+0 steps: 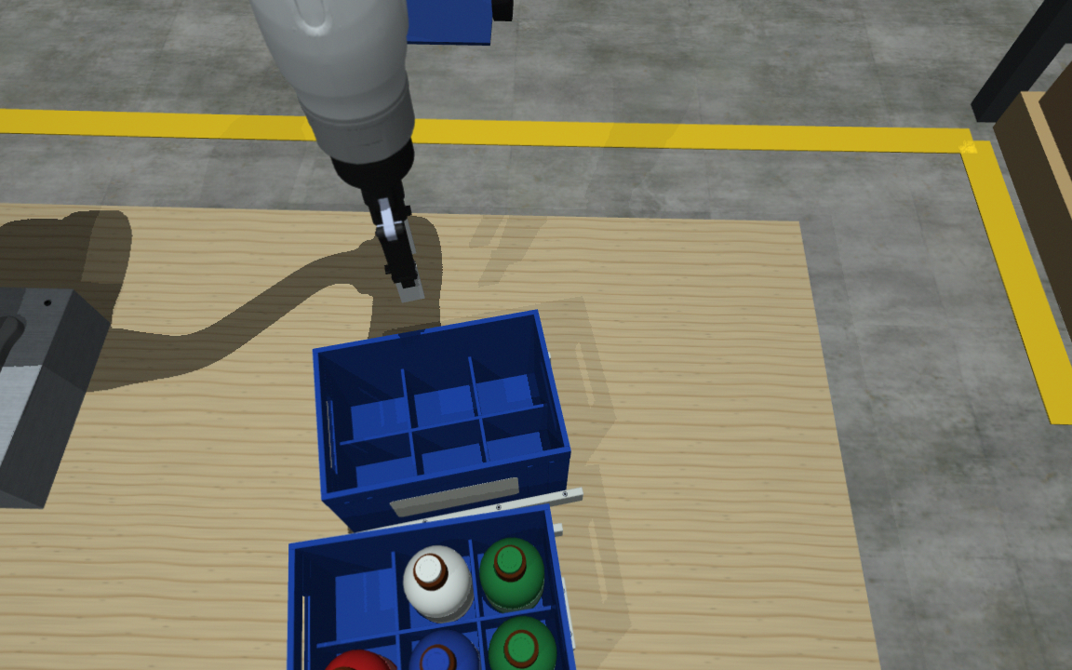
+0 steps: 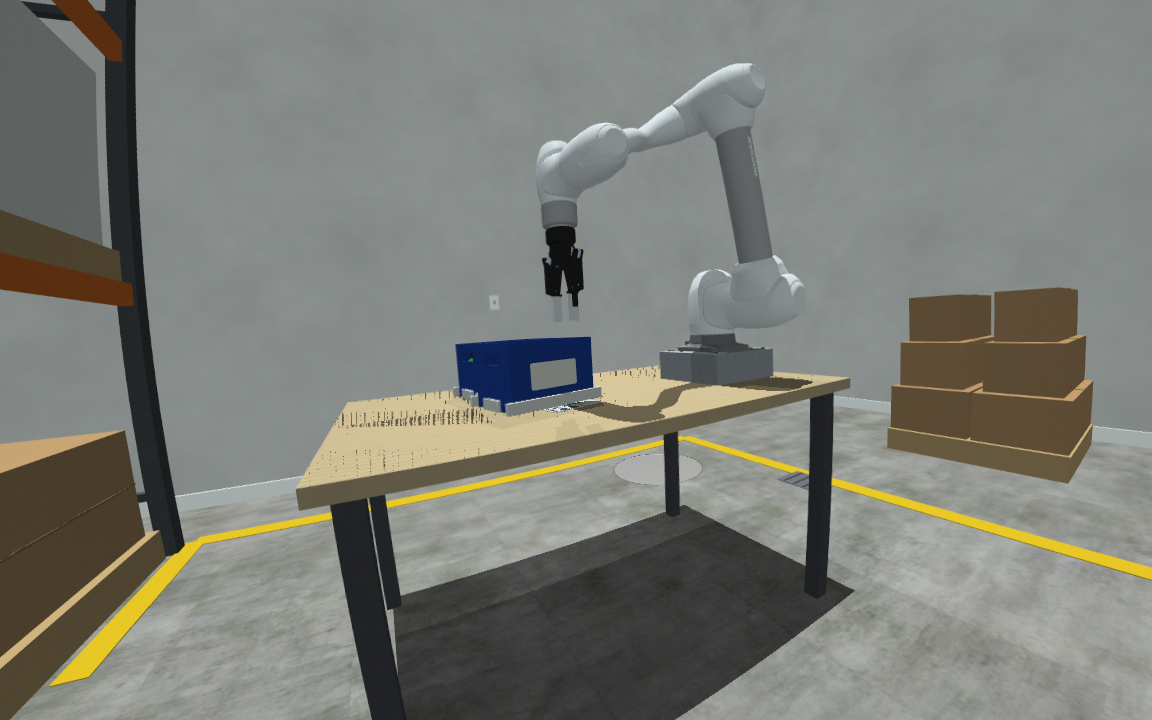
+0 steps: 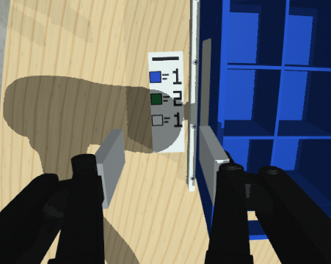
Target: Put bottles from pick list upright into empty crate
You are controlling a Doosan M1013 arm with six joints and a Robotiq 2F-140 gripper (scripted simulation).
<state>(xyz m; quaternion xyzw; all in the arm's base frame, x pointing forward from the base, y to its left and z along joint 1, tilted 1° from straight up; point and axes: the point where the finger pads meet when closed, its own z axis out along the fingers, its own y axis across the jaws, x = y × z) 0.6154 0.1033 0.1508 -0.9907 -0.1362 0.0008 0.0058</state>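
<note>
Right now my hand is 410 mm to the left of the blue bottle, 160 mm above it and 70 mm short of it. Also, from my hand: pick list 250 mm below, 10 mm to the right, 10 mm behind; then white bottle 320 mm to the right, 160 mm below, 50 mm ahead; then red bottle 430 mm to the right, 160 mm below, 20 mm behind.
</note>
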